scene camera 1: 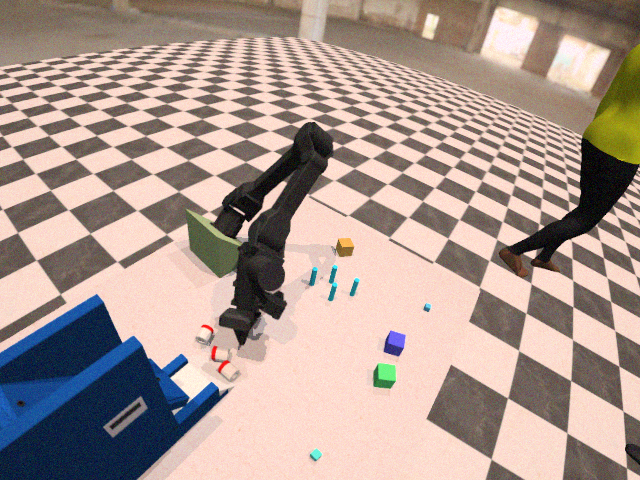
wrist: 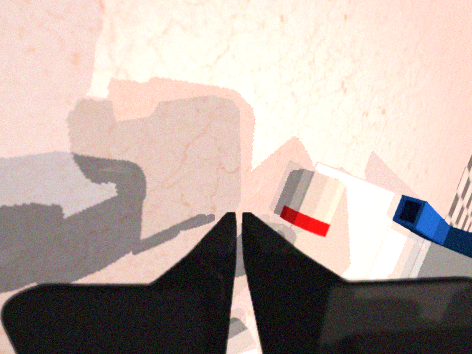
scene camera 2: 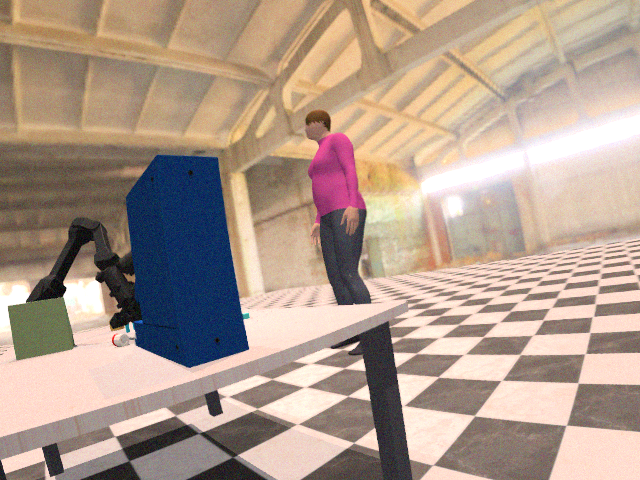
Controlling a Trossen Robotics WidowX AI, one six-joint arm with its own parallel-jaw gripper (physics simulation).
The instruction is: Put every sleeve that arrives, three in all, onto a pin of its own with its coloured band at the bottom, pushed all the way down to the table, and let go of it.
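Three white sleeves with red bands lie on their sides near the chute: one (scene camera 1: 229, 370) (wrist: 315, 195) nearest it, a middle one (scene camera 1: 221, 353) and one (scene camera 1: 204, 334) farther back. In the wrist view the middle sleeve is hidden behind the fingers, and a sliver of another sleeve (wrist: 239, 336) shows between them. A sleeve (scene camera 2: 120, 339) also shows in scene camera 2. My gripper (scene camera 1: 244, 338) (wrist: 238, 221) is shut with nothing between its fingertips, beside the sleeves. Several upright cyan pins (scene camera 1: 313, 276) (scene camera 1: 333, 274) (scene camera 1: 332, 291) (scene camera 1: 354, 286) stand bare.
A tall blue dispenser (scene camera 1: 77, 413) (scene camera 2: 180, 258) stands beside the sleeves. A green block (scene camera 1: 209, 248) (scene camera 2: 41, 328) stands by the arm's base. An orange cube (scene camera 1: 344, 247) is behind the pins. A violet-blue cube (scene camera 1: 394, 343), a green cube (scene camera 1: 384, 375) and small cubes (scene camera 1: 427, 307) (scene camera 1: 315, 454) lie around.
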